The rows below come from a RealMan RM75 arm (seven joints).
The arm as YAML. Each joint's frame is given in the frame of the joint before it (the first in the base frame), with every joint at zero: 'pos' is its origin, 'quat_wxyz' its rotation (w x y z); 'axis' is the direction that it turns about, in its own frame. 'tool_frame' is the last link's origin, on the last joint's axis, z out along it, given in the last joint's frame.
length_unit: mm
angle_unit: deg
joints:
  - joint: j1
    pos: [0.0, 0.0, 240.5]
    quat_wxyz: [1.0, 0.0, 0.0, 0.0]
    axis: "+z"
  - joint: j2
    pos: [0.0, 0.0, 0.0]
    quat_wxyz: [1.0, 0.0, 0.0, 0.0]
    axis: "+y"
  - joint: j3
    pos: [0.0, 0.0, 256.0]
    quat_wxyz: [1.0, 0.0, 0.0, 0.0]
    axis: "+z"
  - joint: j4
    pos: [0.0, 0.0, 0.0]
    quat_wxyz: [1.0, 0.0, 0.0, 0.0]
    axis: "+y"
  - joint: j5
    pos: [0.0, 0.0, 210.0]
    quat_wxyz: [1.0, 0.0, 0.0, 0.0]
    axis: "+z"
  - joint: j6
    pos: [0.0, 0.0, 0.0]
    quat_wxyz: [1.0, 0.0, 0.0, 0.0]
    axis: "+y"
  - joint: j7
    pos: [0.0, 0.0, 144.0]
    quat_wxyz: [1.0, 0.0, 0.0, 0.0]
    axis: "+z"
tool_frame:
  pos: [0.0, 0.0, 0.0]
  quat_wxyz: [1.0, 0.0, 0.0, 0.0]
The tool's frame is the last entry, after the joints.
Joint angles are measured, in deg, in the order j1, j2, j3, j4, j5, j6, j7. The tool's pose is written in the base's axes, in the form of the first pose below.
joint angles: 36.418 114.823 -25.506 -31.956 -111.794 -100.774 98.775
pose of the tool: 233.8 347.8 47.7 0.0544 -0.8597 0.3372 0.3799
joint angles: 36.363 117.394 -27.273 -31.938 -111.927 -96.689 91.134
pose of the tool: 231.3 349.1 25.2 0.0840 -0.8775 0.2971 0.3669
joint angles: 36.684 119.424 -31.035 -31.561 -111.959 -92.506 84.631
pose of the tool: 226.1 350.1 1.1 0.0982 -0.8989 0.2573 0.3407
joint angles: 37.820 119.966 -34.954 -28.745 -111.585 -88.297 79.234
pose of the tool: 222.1 352.3 -20.2 0.1019 -0.9160 0.2273 0.3145
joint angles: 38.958 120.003 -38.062 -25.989 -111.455 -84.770 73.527
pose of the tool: 220.7 353.8 -36.0 0.1074 -0.9323 0.1913 0.2875
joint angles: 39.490 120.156 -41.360 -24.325 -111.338 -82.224 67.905
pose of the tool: 221.1 351.8 -49.2 0.1093 -0.9478 0.1489 0.2600
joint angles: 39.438 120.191 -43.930 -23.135 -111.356 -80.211 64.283
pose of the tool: 225.1 348.5 -58.4 0.1097 -0.9574 0.1238 0.2368
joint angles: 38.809 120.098 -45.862 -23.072 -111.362 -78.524 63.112
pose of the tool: 231.8 346.4 -61.8 0.1137 -0.9624 0.1166 0.2175
